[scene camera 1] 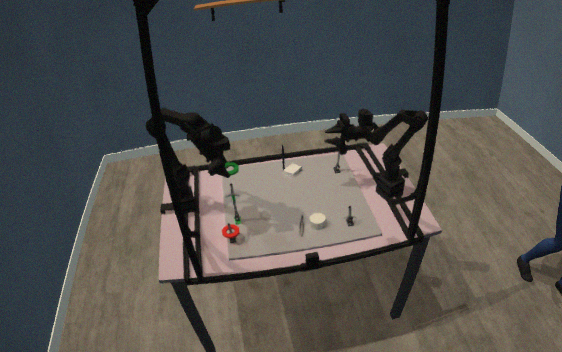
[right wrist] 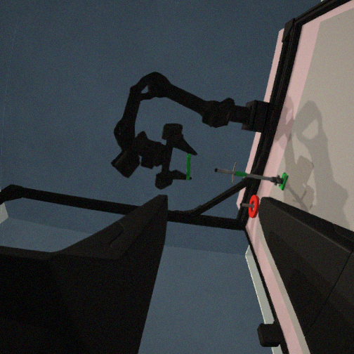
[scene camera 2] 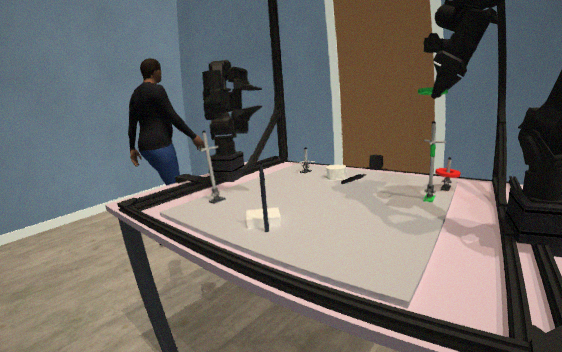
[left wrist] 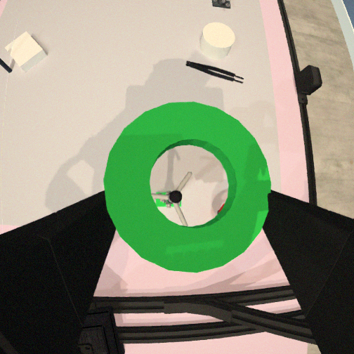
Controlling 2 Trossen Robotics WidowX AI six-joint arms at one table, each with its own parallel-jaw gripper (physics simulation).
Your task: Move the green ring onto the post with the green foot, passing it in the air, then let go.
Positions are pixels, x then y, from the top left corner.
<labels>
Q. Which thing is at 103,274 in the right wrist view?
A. My right gripper.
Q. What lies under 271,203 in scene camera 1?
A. A mat.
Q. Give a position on a green ring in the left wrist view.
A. At 126,181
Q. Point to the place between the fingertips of my left gripper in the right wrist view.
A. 193,166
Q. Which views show my left gripper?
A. Scene camera 1, the right wrist view, scene camera 2 and the left wrist view: all of them.
</labels>
